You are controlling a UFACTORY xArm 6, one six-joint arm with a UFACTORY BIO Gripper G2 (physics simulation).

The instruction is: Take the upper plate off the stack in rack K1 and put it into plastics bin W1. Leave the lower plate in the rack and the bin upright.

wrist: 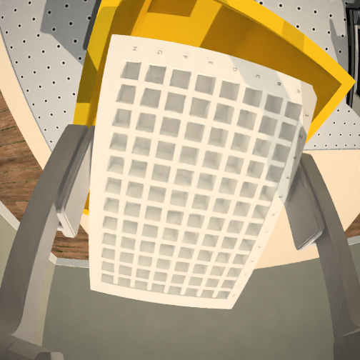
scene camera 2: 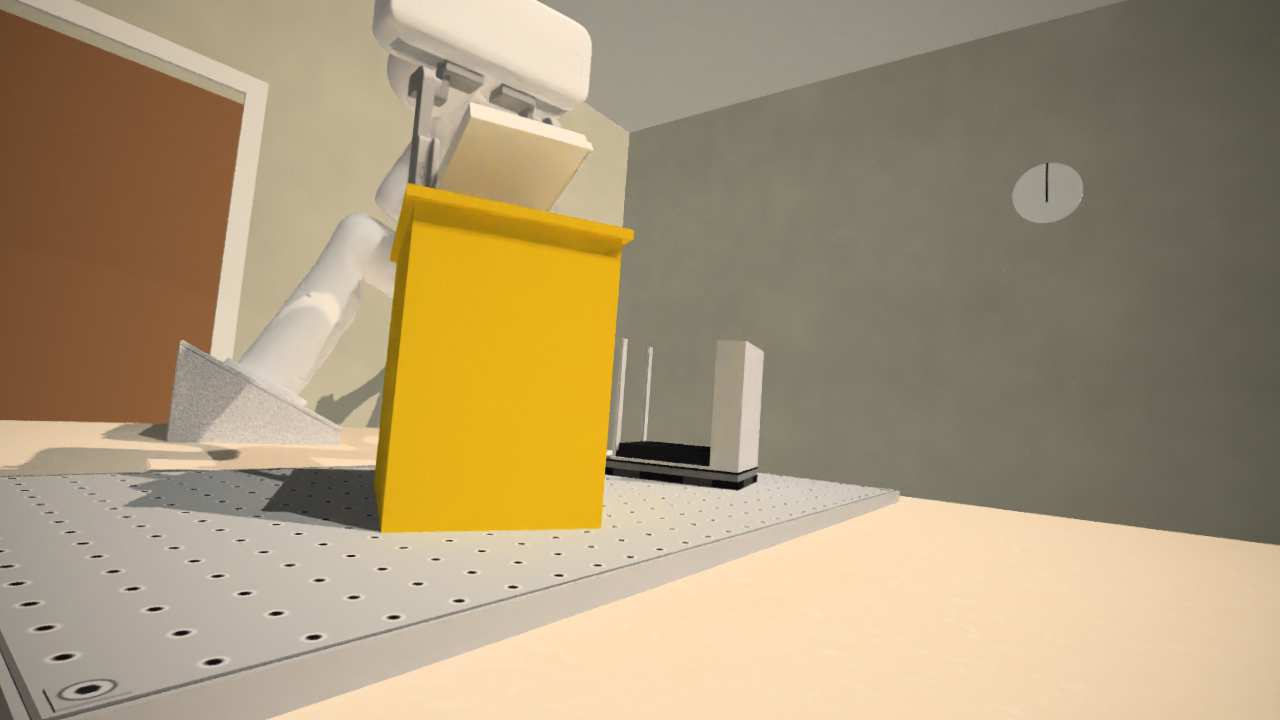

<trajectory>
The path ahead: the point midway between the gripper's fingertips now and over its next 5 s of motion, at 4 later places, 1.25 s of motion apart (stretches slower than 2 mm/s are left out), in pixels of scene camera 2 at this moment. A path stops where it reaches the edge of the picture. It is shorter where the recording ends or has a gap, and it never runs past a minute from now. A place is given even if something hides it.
My gripper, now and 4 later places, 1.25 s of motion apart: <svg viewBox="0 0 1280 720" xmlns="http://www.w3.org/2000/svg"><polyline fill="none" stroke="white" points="486,219 488,238 491,248 467,261 471,220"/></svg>
</trajectory>
